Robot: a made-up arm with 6 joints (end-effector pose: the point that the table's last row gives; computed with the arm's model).
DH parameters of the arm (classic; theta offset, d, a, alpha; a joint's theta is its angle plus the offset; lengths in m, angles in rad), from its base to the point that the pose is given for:
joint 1: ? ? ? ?
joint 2: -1.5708 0 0.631 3.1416
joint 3: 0 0 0 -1.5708
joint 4: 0 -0.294 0 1.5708
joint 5: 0 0.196 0 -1.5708
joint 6: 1.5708 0 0 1.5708
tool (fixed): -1.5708 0 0 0
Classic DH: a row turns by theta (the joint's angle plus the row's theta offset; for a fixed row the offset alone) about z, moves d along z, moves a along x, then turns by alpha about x.
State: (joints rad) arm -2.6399 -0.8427 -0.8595 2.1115 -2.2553 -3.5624
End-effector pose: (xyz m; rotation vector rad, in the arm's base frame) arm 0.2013 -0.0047 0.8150 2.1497 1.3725 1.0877
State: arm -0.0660 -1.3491 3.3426 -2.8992 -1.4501 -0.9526
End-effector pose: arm -0.6547 0.2340 0.0778 -2.1854 -0.1136 0.2539
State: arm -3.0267 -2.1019 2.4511 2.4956 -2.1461 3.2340
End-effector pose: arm 0.4891 -0.1011 -0.3966 0.5185 -0.3973 2.5507
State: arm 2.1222 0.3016 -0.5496 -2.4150 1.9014 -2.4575
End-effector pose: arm -0.2732 0.1645 0.5276 2.9069 -0.4312 -0.3770
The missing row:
joint 1: 0 0.232 0 -1.5708
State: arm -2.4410 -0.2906 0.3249 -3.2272 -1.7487 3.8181
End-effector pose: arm 0.0880 -0.1812 1.0200 2.3811 0.5947 1.2970
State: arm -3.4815 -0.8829 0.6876 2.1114 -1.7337 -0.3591
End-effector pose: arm 0.5843 -0.3136 0.9267 0.2876 0.2776 0.6520
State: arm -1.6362 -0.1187 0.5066 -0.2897 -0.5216 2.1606
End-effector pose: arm -0.2003 -0.1837 0.9853 -1.5918 1.3520 -1.0788
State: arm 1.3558 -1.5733 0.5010 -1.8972 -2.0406 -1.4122
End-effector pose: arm -0.1916 -0.5828 0.5775 -0.6134 1.1602 2.4256
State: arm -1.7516 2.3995 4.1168 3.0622 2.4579 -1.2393
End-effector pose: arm 0.1260 -0.3973 0.0555 -0.8263 1.6557 -0.4723
